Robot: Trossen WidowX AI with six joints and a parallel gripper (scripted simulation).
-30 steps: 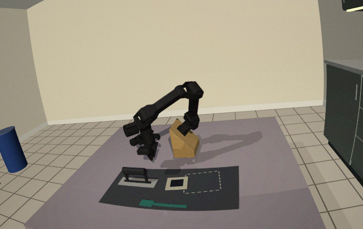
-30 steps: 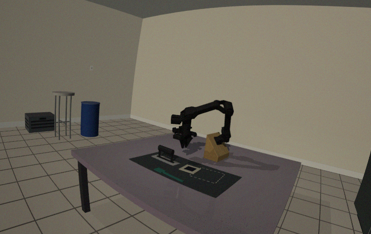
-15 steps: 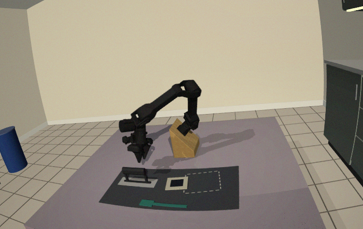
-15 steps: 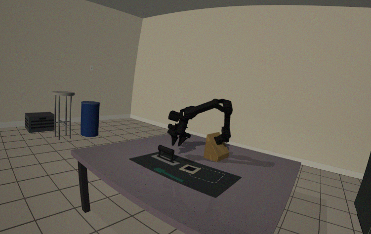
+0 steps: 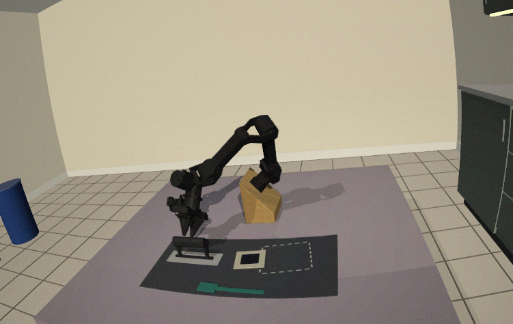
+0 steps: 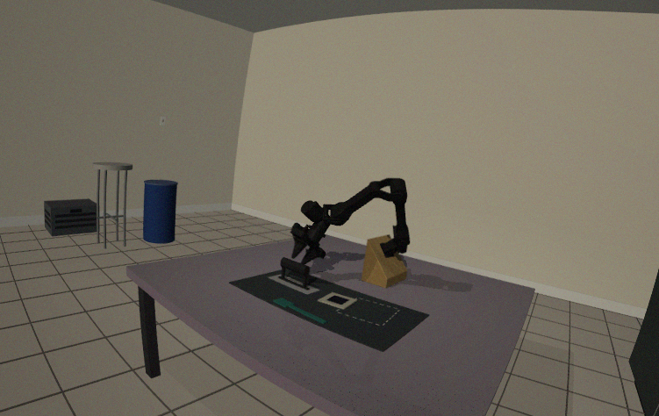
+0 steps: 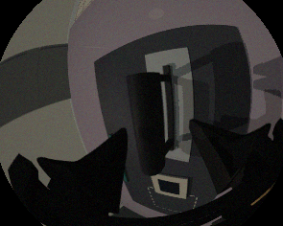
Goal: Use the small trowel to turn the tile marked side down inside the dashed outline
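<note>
My gripper tip is 20 mm short of the trowel, 30 mm to the right of it and 40 mm above it. Also, from my gripper tip: green flat marking: 170 mm ahead, 180 mm to the left, 80 mm below; dark mat: 30 mm ahead, 190 mm to the left, 100 mm below; tile: 220 mm to the left, 80 mm below.
</note>
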